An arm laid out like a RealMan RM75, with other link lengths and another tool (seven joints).
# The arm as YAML. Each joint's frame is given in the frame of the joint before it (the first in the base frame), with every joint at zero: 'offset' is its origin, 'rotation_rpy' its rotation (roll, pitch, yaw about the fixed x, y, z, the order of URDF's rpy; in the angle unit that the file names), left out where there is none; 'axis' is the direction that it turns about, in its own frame. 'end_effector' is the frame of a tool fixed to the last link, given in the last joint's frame.
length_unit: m
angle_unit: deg
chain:
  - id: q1
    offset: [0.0, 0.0, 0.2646]
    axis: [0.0, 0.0, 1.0]
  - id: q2
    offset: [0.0, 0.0, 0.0]
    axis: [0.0, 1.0, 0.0]
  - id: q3
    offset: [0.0, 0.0, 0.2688]
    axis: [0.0, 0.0, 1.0]
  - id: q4
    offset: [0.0, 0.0, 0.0]
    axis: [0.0, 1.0, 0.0]
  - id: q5
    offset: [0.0, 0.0, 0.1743]
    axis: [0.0, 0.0, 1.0]
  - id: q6
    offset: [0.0, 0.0, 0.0]
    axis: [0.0, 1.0, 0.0]
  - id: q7
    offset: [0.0, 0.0, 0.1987]
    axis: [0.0, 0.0, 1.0]
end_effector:
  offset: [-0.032, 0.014, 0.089]
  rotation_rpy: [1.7, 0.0, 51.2]
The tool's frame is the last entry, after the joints.
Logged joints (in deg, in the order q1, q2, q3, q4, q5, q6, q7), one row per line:
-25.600, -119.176, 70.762, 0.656, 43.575, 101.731, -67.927
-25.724, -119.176, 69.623, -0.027, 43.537, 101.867, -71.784
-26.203, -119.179, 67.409, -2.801, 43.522, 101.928, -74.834
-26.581, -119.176, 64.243, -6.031, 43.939, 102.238, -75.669
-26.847, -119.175, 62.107, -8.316, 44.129, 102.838, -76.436
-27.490, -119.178, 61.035, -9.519, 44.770, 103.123, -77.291
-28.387, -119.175, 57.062, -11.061, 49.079, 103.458, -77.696
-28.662, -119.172, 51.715, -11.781, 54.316, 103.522, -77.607
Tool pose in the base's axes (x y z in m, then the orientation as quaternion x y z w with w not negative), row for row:
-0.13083, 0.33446, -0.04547, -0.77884, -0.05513, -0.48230, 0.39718
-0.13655, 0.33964, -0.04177, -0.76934, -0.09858, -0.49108, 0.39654
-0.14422, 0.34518, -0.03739, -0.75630, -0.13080, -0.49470, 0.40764
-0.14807, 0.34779, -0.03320, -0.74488, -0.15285, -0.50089, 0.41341
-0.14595, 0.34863, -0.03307, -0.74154, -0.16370, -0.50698, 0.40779
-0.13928, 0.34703, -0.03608, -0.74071, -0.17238, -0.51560, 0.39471
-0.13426, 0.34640, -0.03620, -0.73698, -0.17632, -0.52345, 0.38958
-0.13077, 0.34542, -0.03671, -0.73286, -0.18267, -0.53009, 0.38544
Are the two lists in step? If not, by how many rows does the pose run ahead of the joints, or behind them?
The pose runs 1 row ahead of the joints: the pose in row i belongs to the joints in row i + 1.
